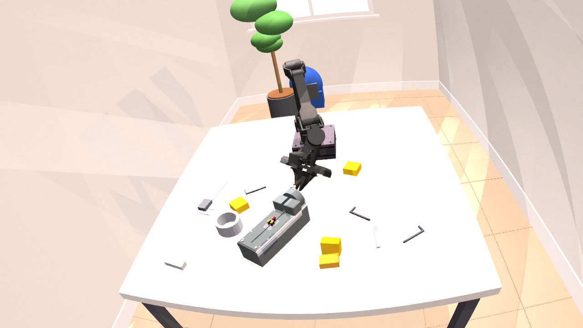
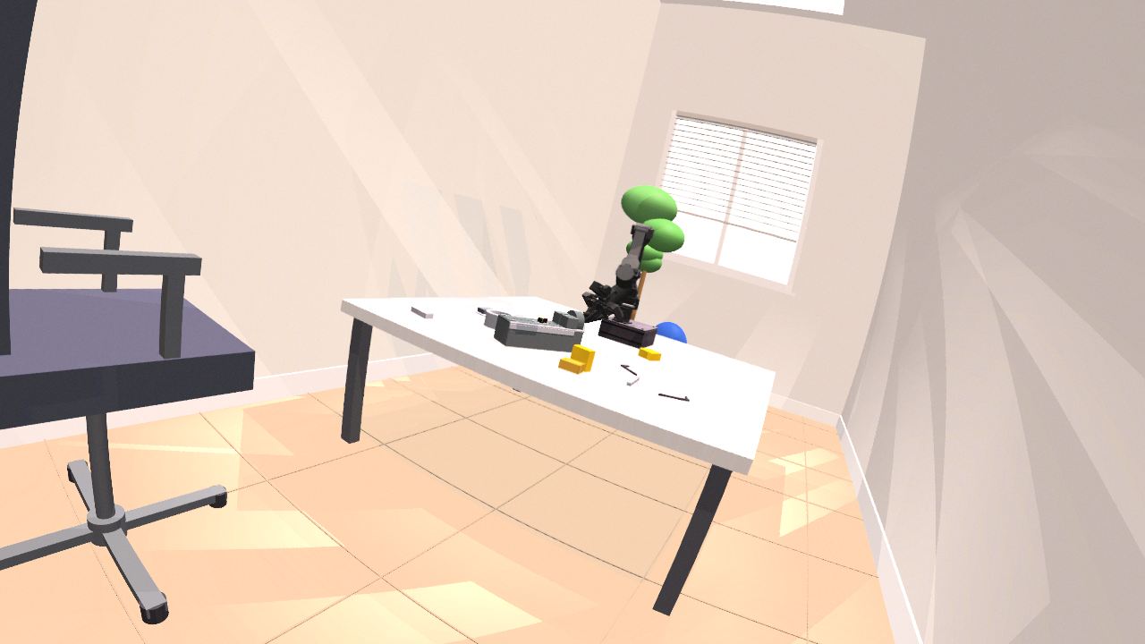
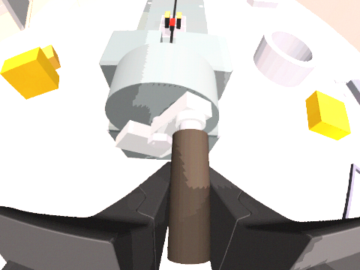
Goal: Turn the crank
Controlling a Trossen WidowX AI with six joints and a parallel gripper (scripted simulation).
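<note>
Now: the brown crank handle 2 cm above my gripper tip, 1 cm to the left of it and 1 cm behind it. Round my gripper tip: red pointer: 14 cm ahead, 6 cm to the right, 1 cm below.
</note>
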